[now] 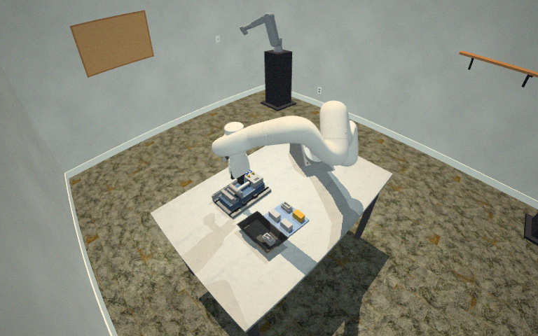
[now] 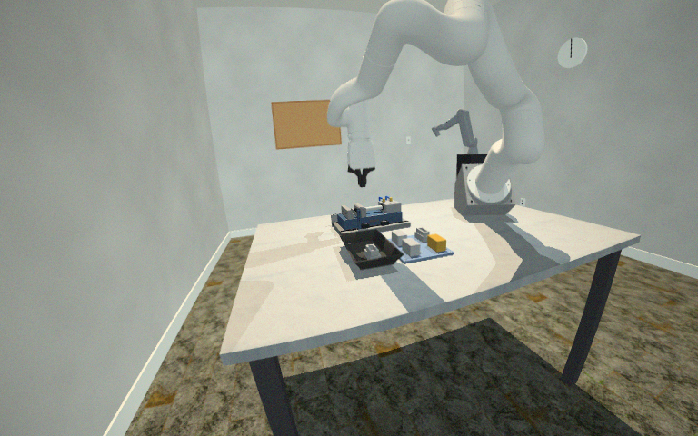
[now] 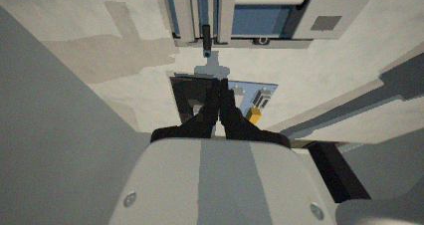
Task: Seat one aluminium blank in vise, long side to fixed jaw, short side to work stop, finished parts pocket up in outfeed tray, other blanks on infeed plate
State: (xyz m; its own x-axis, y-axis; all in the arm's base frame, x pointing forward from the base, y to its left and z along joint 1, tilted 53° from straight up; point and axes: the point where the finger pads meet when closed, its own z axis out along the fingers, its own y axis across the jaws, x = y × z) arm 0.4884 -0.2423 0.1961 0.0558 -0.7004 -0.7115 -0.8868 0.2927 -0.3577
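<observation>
Now: hand 260 mm to the right of the brass blank, 180 mm above it and 170 mm past it. From my hand the other things lie so: blue vise: 170 mm below, 70 mm to the right, 40 mm behind.
</observation>
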